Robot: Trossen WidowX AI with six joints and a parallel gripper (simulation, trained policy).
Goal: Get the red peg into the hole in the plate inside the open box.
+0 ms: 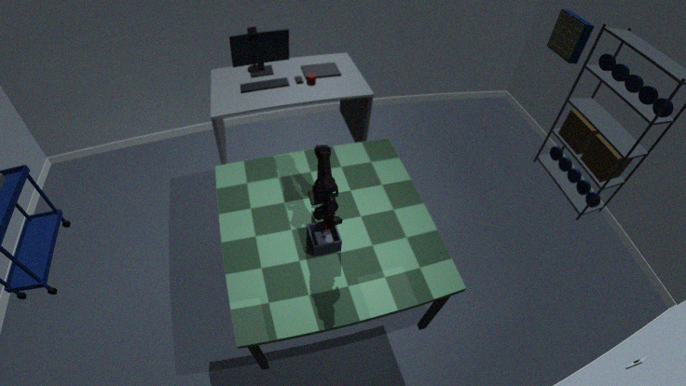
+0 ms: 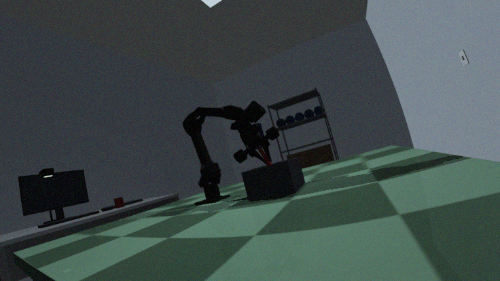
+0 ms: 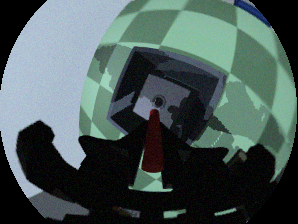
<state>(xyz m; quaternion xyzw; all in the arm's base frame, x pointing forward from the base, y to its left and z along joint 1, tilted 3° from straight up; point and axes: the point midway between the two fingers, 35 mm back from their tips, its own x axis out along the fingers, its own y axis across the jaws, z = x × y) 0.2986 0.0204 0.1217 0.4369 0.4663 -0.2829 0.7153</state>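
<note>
The red peg lies 30 mm above my gripper tip, 10 mm to the right of it and 10 mm behind it. Round my gripper tip: dark grey box 80 mm below, 20 mm to the right, 20 mm ahead.
</note>
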